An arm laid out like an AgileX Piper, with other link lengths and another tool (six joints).
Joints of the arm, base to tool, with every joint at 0 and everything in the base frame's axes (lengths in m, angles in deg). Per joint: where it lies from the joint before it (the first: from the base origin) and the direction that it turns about. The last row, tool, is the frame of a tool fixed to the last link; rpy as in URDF.
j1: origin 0 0 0.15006 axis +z
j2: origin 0 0 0 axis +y
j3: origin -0.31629 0 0.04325 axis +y
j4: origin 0.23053 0 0.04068 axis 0.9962 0 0.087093
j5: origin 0 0 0 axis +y
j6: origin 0.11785 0 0.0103 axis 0.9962 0 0.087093
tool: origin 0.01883 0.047 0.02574 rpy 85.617 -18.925 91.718
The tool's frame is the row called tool.
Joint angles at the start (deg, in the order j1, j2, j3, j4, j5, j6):
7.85 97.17 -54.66 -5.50 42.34 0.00
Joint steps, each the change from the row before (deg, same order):
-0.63 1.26 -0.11 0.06 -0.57 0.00
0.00 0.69 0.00 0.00 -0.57 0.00
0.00 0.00 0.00 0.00 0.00 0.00
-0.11 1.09 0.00 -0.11 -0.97 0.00
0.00 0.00 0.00 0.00 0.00 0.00
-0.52 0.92 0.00 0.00 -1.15 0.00
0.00 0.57 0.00 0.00 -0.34 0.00
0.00 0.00 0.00 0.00 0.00 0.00
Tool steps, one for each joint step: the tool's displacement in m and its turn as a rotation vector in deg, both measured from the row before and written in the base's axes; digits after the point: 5 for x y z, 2 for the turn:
0.00366 -0.00294 -0.00622 0.00 0.59 -0.62
0.00176 0.00034 -0.00350 0.02 0.13 0.04
0.00000 0.00000 0.00000 0.00 0.00 0.00
0.00298 -0.00022 -0.00559 -0.04 0.12 0.03
0.00000 0.00000 0.00000 0.00 0.00 0.00
0.00381 -0.00236 -0.00445 0.10 -0.21 -0.44
0.00102 0.00019 -0.00307 0.00 0.23 0.02
0.00000 0.00000 0.00000 0.00 0.00 0.00

